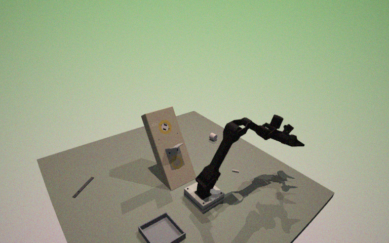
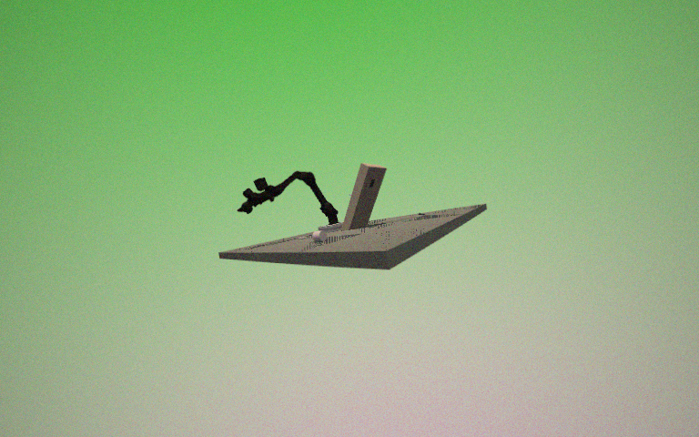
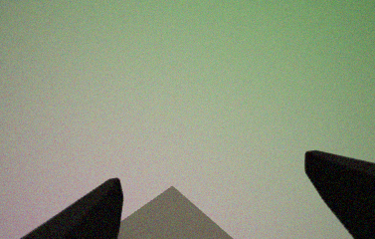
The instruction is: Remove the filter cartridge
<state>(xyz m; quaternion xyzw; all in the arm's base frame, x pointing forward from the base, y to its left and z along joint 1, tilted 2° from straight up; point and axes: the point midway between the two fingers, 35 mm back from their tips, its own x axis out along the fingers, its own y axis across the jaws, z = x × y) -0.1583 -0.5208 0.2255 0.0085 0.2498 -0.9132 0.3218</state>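
The round white filter cartridge lies 560 mm to the left of my gripper tip, 540 mm ahead of it and 20 mm above it. Round my gripper tip: grey tray (830 mm to the left, 240 mm below, 130 mm ahead).
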